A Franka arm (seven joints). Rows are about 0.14 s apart.
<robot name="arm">
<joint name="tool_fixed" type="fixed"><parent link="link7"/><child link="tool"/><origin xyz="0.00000 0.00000 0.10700"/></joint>
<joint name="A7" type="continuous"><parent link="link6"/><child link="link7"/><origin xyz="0.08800 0.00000 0.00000" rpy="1.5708 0.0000 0.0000"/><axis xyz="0 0 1"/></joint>
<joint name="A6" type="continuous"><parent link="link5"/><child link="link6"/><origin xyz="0.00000 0.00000 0.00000" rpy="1.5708 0.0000 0.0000"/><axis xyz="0 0 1"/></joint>
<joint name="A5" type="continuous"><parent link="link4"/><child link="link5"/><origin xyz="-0.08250 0.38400 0.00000" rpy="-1.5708 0.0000 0.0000"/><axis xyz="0 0 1"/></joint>
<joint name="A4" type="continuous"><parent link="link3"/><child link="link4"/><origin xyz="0.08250 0.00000 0.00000" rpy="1.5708 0.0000 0.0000"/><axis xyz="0 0 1"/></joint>
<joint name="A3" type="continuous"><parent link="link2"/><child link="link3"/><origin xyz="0.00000 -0.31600 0.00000" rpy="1.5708 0.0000 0.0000"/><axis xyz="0 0 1"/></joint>
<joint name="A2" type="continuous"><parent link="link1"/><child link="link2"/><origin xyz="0.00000 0.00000 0.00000" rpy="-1.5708 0.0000 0.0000"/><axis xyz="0 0 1"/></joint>
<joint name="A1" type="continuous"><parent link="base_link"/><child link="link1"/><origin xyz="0.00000 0.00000 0.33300"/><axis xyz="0 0 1"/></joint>
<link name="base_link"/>
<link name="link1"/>
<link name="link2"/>
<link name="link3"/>
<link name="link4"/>
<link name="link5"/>
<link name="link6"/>
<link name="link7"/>
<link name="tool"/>
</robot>
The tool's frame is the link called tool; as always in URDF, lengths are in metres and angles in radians. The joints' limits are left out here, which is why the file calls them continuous.
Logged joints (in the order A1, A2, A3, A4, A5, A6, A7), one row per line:
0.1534, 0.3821, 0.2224, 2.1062, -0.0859, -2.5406, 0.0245
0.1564, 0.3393, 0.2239, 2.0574, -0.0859, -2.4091, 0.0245
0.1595, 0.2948, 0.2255, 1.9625, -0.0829, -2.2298, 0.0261
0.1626, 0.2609, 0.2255, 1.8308, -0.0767, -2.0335, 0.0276
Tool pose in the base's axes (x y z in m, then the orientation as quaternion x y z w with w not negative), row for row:
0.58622, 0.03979, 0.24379, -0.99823, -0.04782, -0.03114, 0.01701
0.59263, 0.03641, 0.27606, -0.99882, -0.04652, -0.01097, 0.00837
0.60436, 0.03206, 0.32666, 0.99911, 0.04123, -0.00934, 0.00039
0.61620, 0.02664, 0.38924, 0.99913, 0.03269, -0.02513, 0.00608
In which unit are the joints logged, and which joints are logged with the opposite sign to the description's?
The joints are logged in radians. Opposite sign: A1, A4, A6.
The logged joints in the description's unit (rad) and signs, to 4 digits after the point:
-0.1534, 0.3821, 0.2224, -2.1062, -0.0859, 2.5406, 0.0245
-0.1564, 0.3393, 0.2239, -2.0574, -0.0859, 2.4091, 0.0245
-0.1595, 0.2948, 0.2255, -1.9625, -0.0829, 2.2298, 0.0261
-0.1626, 0.2609, 0.2255, -1.8308, -0.0767, 2.0335, 0.0276

